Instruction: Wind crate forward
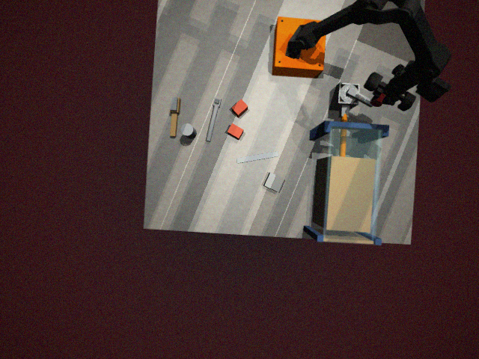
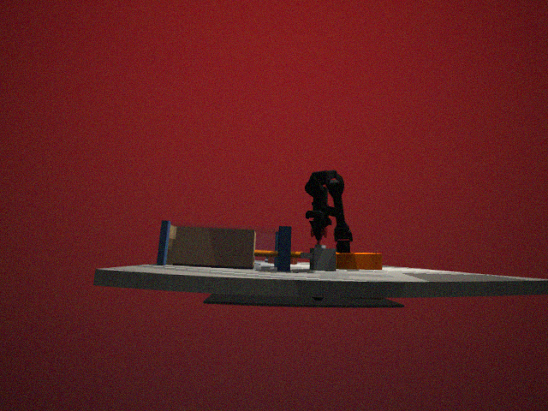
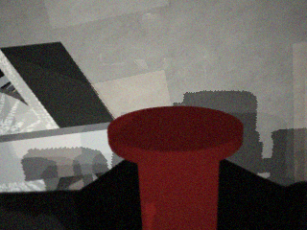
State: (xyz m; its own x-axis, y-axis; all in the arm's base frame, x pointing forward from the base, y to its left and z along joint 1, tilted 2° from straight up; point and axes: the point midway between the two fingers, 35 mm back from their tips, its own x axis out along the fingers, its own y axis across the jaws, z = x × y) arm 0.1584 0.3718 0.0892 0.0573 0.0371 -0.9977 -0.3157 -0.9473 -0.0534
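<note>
Right now my gripper tip is 1 cm past the grey crank handle, 4 cm to the left of it and 1 cm above it. Also, from my gripper tip: winch (4 cm behind, 11 cm to the right, 8 cm below); red knob (2 cm above); blue frame (13 cm ahead, 7 cm to the right, 1 cm below).
</note>
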